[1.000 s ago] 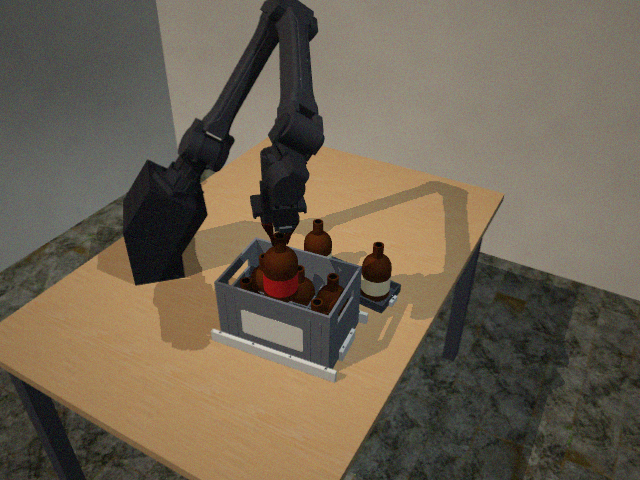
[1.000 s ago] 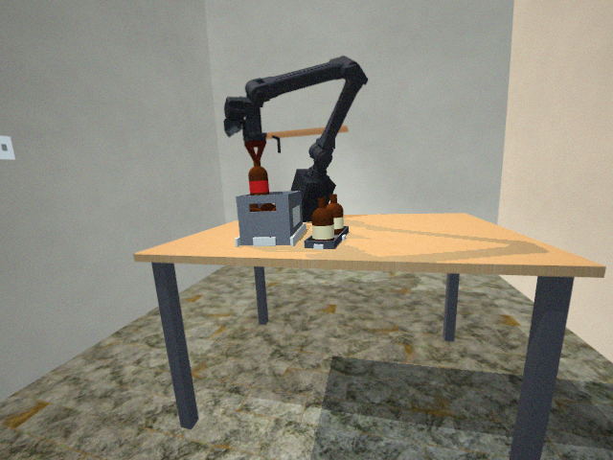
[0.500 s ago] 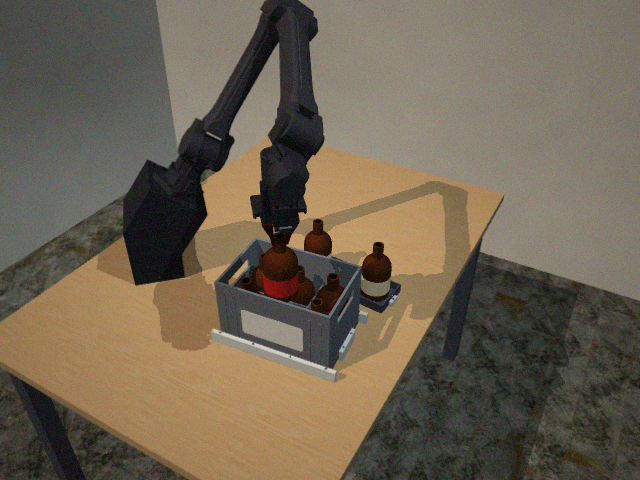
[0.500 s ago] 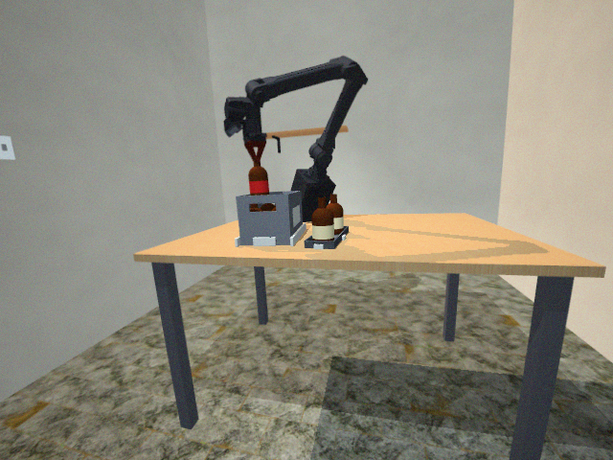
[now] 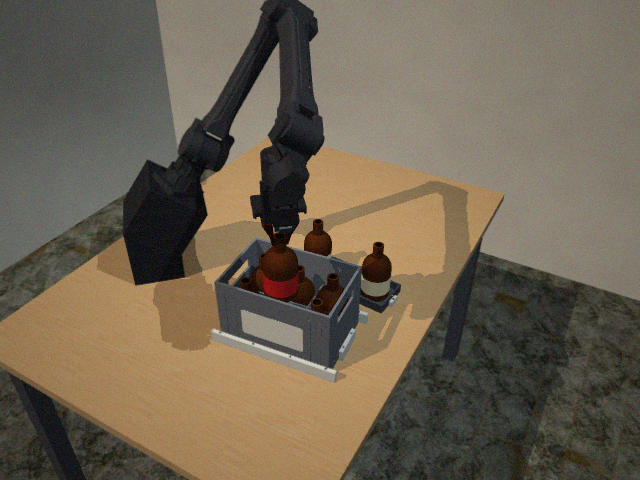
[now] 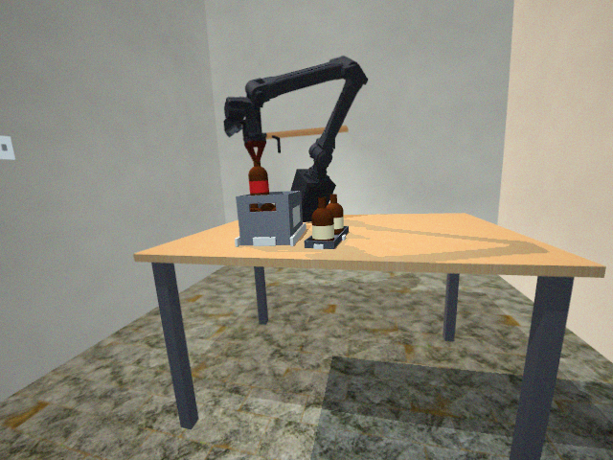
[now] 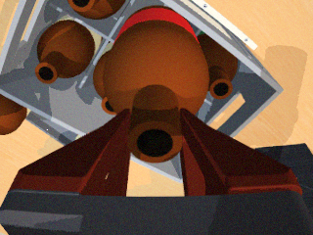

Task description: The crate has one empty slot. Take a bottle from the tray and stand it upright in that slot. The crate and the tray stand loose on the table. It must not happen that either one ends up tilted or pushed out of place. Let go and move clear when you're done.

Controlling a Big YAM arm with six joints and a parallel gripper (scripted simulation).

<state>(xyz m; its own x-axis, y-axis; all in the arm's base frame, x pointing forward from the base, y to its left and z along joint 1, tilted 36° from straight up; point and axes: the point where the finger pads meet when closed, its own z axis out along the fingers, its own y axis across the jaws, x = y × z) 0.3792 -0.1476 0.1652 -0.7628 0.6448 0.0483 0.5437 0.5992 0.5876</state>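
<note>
Right now the grey crate is 2 cm behind my hand, 5 cm to the left of it and 22 cm below it. From my hand the other things lie so: dark tray 5 cm behind, 27 cm to the left, 29 cm below.
</note>
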